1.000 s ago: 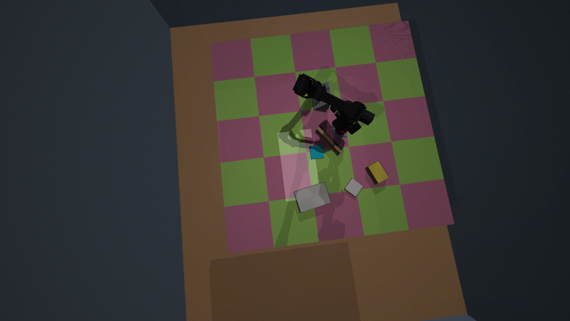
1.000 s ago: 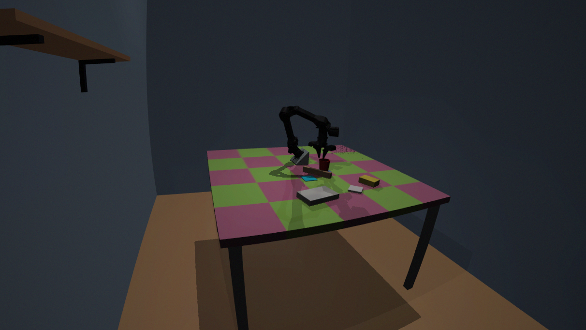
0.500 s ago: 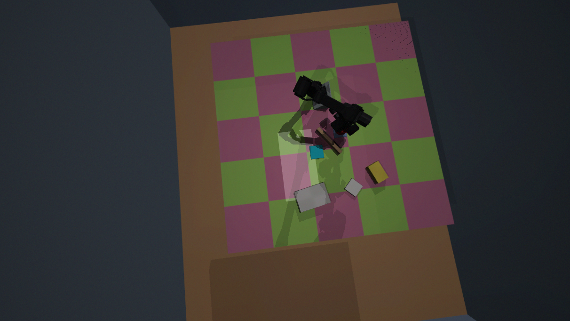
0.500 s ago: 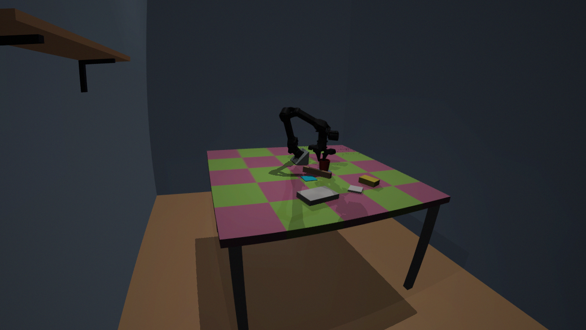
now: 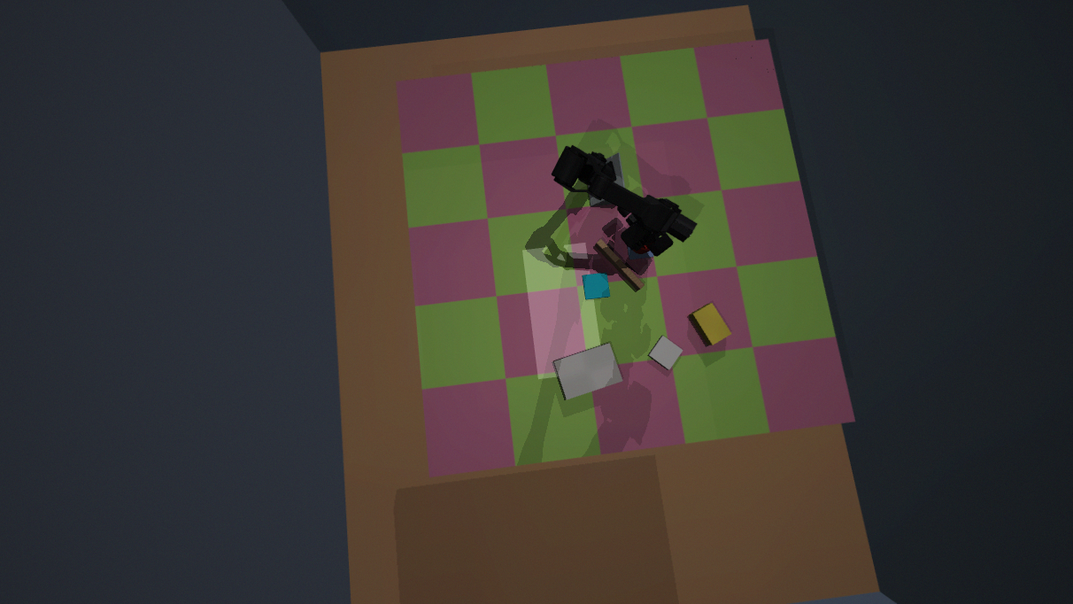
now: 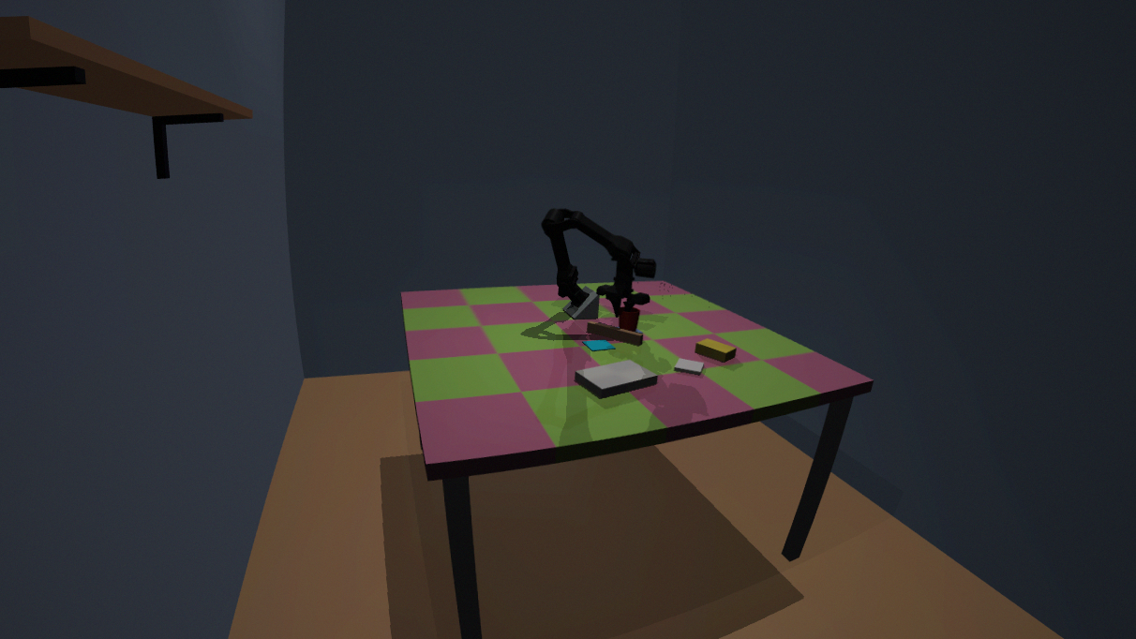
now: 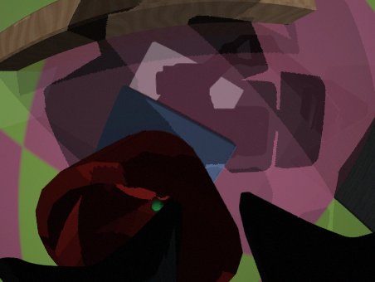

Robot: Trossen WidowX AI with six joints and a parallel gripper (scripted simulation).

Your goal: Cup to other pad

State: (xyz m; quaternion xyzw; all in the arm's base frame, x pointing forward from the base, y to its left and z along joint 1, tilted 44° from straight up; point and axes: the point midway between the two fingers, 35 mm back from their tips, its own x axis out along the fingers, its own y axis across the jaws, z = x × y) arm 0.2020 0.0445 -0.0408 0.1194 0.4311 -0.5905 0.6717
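My gripper tip is now 3 cm short of the red cup and 1 cm to the right of it. From my gripper tip the other things lie so: blue pad 4 cm below, 3 cm ahead, 1 cm to the left; then green marble 3 cm to the left, 2 cm below, 2 cm ahead; then wooden bar 8 cm ahead, 7 cm to the right, 3 cm below.
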